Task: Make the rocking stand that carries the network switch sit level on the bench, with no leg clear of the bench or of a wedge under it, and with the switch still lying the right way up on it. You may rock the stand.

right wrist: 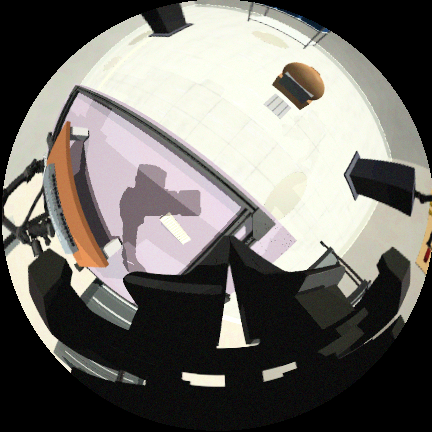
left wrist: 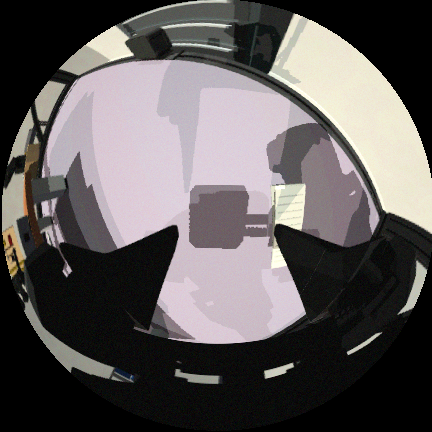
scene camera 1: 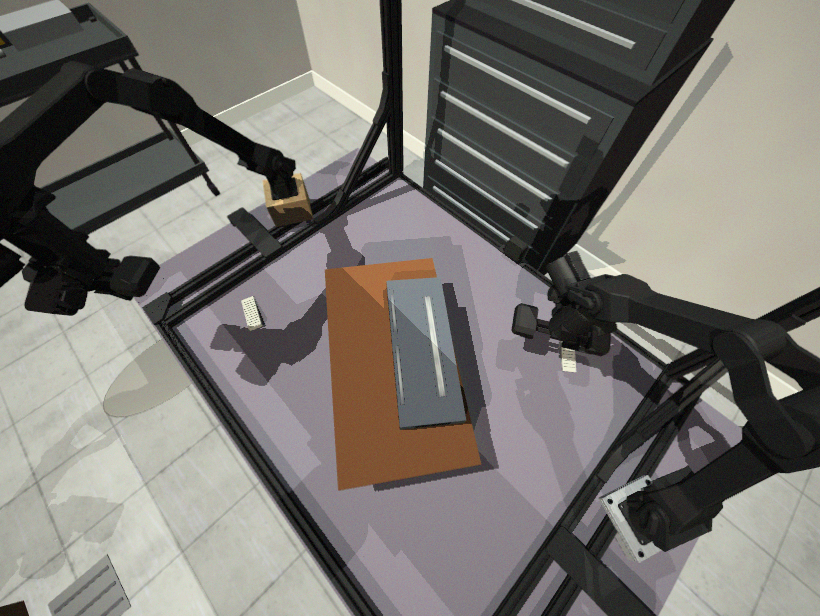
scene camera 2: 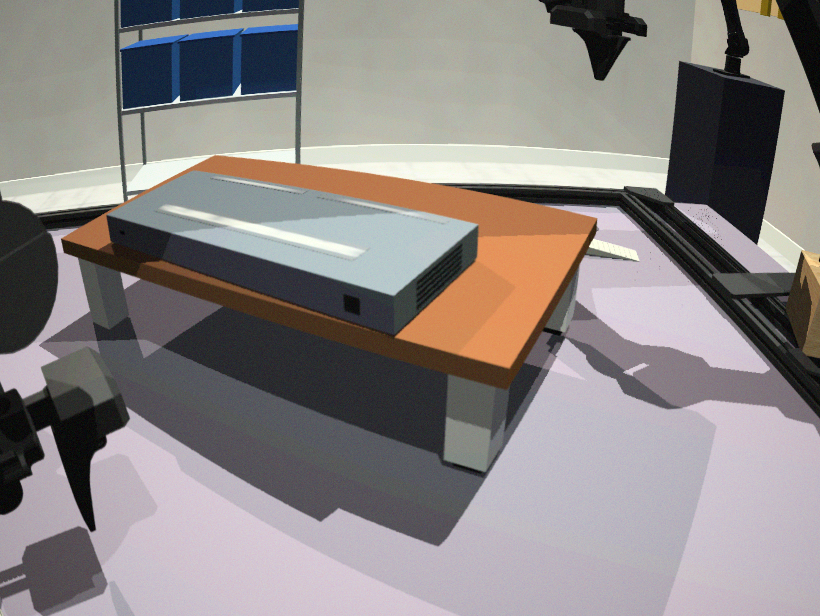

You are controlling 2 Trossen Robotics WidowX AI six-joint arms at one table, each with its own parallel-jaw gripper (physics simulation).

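Places are measured from the left arm's base along level axes (x back, y right, z up), in millimetres.
Where they show: left gripper, between the fingertips: [left wrist: 226,229] [scene camera 1: 543,340] [scene camera 2: 38,552]; right gripper, between the fingertips: [right wrist: 227,240] [scene camera 1: 130,298] [scene camera 2: 599,80]; left arm's base, origin of its link: [right wrist: 42,165] [scene camera 1: 644,516]; right arm's base, origin of its link: [scene camera 1: 284,189].
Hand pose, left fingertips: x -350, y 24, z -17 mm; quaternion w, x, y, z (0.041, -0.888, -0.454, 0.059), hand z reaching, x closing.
Each offset is from my left fingertips to the top centre of the thing.
The stand's orange top [scene camera 1: 361,397] [scene camera 2: 530,265] [right wrist: 72,200] carries the grey-blue switch @(dx -50, dy -275, dz +114 mm) [scene camera 1: 414,351] [scene camera 2: 397,245], which lies flat, vents at its side. The stand's near leg @(dx -223, dy -203, dz +70 mm) [scene camera 2: 467,424] has a thin dark line under its foot; a gap there is hard to judge. One pale wedge @(dx -314, dy -595, dz -6 mm) [scene camera 1: 251,312] [scene camera 2: 613,250] [right wrist: 175,229] lies left of the stand in scene camera 1. Another wedge @(dx +40, dy +43, dz -6 mm) [scene camera 1: 568,359] [left wrist: 291,210] lies right of it, below my left gripper [left wrist: 226,229], partly behind one finger. That gripper is open and empty. My right gripper [scene camera 2: 599,78] [right wrist: 227,240] is shut, empty and high.
A black frame [scene camera 1: 265,465] borders the bench. A dark drawer cabinet [scene camera 1: 503,112] stands behind it. A wooden block [scene camera 1: 289,210] [scene camera 2: 805,311] is at the frame's upper left in scene camera 1. A white plate [scene camera 1: 613,507] is at the lower right, under an arm.
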